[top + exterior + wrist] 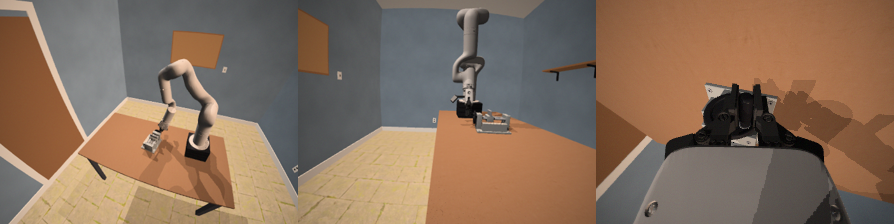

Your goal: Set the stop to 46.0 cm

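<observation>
Right now the black handwheel is 20 mm to the left of my hand, 10 mm below it and 10 mm ahead of it. The rest, counted from my hand: dark round handwheel handle 10 mm to the left.
</observation>
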